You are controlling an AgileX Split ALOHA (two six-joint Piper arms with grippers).
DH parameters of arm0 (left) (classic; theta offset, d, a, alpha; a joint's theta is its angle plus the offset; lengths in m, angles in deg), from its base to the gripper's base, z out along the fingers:
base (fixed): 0 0 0 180
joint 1: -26.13 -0.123 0 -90
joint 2: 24.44 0 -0.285 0
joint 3: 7.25 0 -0.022 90
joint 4: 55.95 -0.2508 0 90
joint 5: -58.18 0 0.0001 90
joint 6: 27.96 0.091 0 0
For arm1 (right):
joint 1: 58.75 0.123 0 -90
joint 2: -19.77 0 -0.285 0
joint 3: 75.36 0 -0.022 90
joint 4: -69.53 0.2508 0 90
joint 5: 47.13 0 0.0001 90
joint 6: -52.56 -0.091 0 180
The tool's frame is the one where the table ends.
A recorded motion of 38 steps. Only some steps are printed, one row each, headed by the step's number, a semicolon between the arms.
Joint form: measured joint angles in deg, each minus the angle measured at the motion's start. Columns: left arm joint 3, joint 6, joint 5, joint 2, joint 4, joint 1; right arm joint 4, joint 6, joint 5, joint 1, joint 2, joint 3.
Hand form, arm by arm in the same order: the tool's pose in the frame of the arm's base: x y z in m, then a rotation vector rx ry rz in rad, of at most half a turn. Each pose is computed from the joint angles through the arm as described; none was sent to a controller.
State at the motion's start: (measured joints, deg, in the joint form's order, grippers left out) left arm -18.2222 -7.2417 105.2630 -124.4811 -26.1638 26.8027; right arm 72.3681 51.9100 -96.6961 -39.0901 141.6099 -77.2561
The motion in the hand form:
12: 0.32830 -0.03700 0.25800 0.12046 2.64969 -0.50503; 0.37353 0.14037 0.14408 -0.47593 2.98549 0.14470
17: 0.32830 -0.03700 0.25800 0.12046 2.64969 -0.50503; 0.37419 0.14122 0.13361 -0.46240 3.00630 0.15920
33: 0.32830 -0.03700 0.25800 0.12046 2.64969 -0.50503; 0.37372 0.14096 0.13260 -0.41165 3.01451 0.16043
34: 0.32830 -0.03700 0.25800 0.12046 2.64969 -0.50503; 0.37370 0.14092 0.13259 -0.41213 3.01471 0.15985
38: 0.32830 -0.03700 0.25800 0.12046 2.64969 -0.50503; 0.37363 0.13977 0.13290 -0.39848 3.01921 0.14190
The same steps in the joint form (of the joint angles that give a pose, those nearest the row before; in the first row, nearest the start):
12: 0.00 0.14 0.00 0.00 0.00 0.00; 2.67 2.46 0.53 -0.01 3.83 -0.17
17: 0.00 0.14 0.00 0.00 0.00 0.00; 3.63 2.59 1.10 -0.08 5.28 -0.04
33: 0.00 0.14 0.00 0.00 0.00 0.00; 3.59 0.65 1.41 -0.08 5.28 0.23
34: 0.00 0.14 0.00 0.00 0.00 0.00; 3.56 0.65 1.39 -0.08 5.28 0.23
38: 0.00 0.14 0.00 0.00 0.00 0.00; 2.64 -0.47 1.16 -0.08 5.22 0.23

